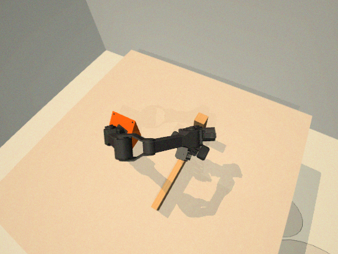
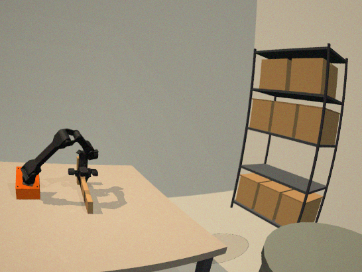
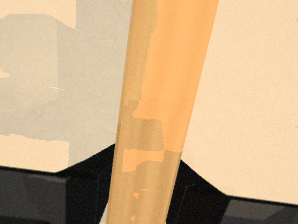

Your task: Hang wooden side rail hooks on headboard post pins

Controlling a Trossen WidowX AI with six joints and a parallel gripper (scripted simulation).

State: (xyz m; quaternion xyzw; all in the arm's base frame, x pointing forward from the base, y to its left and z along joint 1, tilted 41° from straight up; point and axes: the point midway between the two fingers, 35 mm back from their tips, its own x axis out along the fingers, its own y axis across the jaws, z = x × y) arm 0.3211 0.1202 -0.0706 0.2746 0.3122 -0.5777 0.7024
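Right now the headboard post is 120 mm to the left of my gripper tip, 40 mm above it and 20 mm behind it.
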